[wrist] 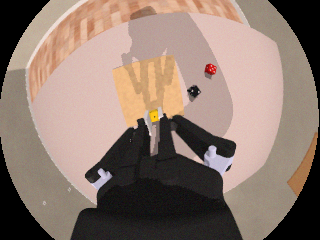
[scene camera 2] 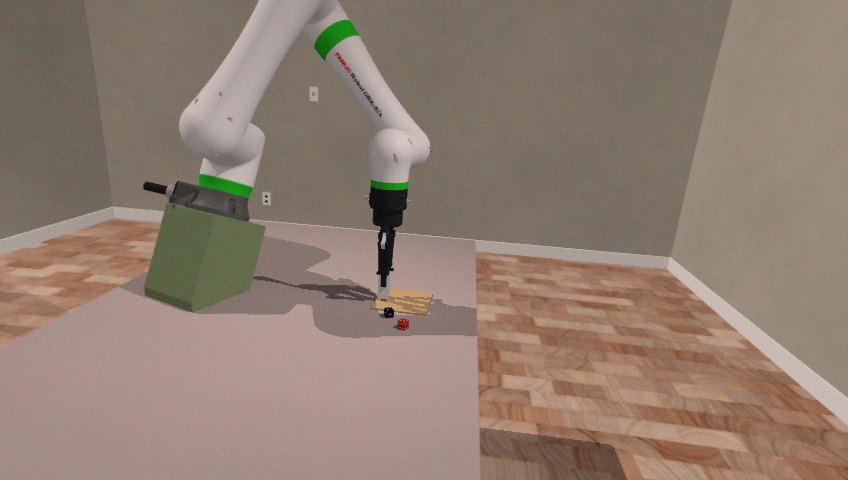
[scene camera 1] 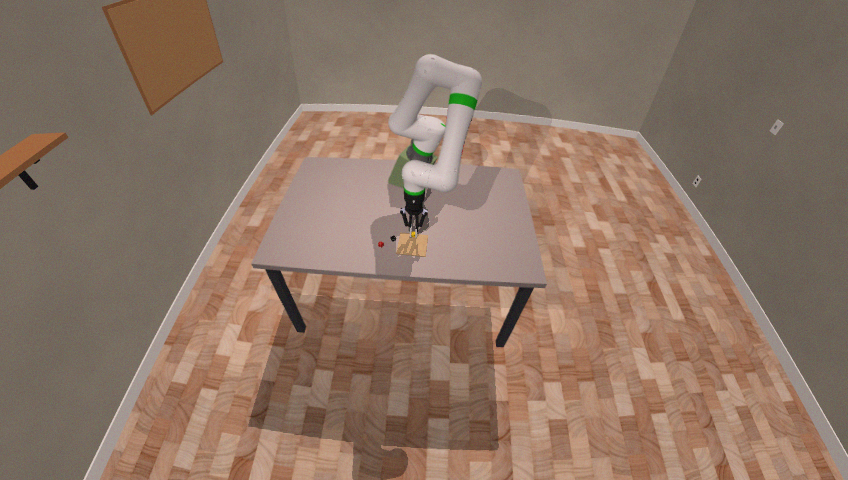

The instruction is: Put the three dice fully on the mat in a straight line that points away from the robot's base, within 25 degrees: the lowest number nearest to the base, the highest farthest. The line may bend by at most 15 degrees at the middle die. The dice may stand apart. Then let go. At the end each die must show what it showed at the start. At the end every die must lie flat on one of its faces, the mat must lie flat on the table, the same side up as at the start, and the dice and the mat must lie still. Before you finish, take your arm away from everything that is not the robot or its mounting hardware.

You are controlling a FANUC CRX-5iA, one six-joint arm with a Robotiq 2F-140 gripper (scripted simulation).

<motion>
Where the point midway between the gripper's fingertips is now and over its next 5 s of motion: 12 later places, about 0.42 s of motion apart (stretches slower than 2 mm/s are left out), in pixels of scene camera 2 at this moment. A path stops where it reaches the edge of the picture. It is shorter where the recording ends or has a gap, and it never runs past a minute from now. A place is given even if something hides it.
My gripper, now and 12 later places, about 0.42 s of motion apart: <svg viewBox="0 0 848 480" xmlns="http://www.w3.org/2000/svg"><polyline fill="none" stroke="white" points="383,296 383,297 383,297 384,290 385,271 385,264 385,257 387,259 389,267 390,276 390,285 390,287 389,291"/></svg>
</motion>
